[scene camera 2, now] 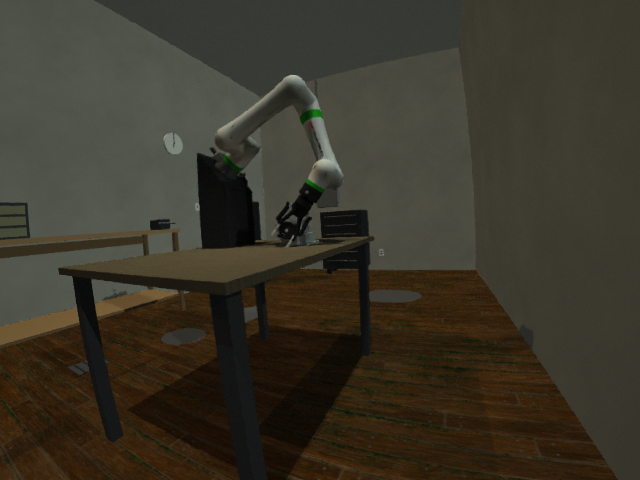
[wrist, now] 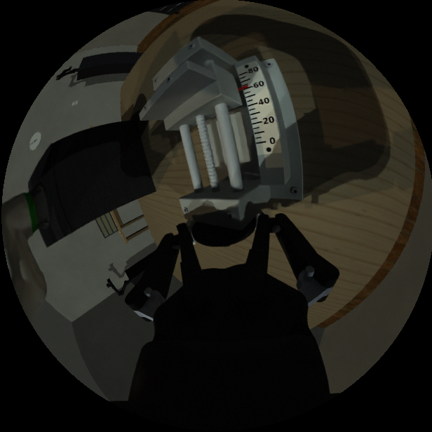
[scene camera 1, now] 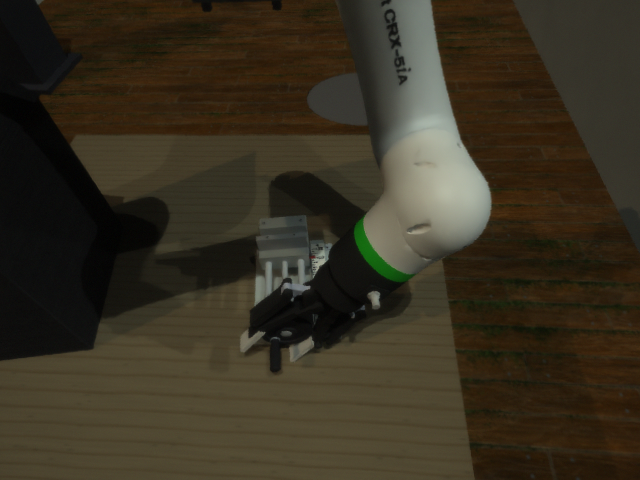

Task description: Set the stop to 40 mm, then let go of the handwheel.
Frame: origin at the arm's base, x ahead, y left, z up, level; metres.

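Where they show: gripper, between the fingertips: (scene camera 2: 280,240) (scene camera 1: 267,349); arm's base, origin of its link: (scene camera 2: 225,172).
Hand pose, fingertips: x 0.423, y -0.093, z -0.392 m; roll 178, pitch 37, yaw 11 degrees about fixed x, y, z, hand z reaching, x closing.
Observation:
Things, the pixels of their top centre, and the offset from my fingertips. "pt": a spot on its surface instead. Level surfaces: height alone.
- black handwheel, a spot on its surface: (scene camera 1: 285,333) (scene camera 2: 286,229) pt dx +0.033, dy +0.007, dz +0.049 m
- wheel's crank handle, centre of its top: (scene camera 1: 274,352) dx +0.019, dy -0.019, dz +0.037 m
- light grey stop, centre of its top: (scene camera 1: 281,236) dx +0.005, dy +0.159, dz +0.093 m
- wooden table, height of its surface: dz -0.029 m
My gripper (scene camera 1: 277,344) (scene camera 2: 283,236) (wrist: 222,211) is shut on the black handwheel (scene camera 1: 285,333) (scene camera 2: 286,229) (wrist: 220,237), with a finger on either side of its rim. It comes in tilted. The wheel's crank handle (scene camera 1: 275,356) points toward the bottom of the first scene view. The light grey stop (scene camera 1: 283,246) (wrist: 200,95) sits toward the far end of its rods and threaded spindle. In the wrist view the red pointer (wrist: 243,88) stands close to the 60 mark on the white scale (wrist: 265,120). The gripper partly hides the scale in the first scene view.
The stop unit stands on the wooden table (scene camera 1: 206,413) (scene camera 2: 170,266). A tall black pedestal (scene camera 1: 51,232) (scene camera 2: 224,211) (wrist: 100,175) stands to the left and carries the arm. A dark drawer cabinet (scene camera 2: 343,227) stands behind the table. A side bench (scene camera 2: 103,239) runs along the left wall.

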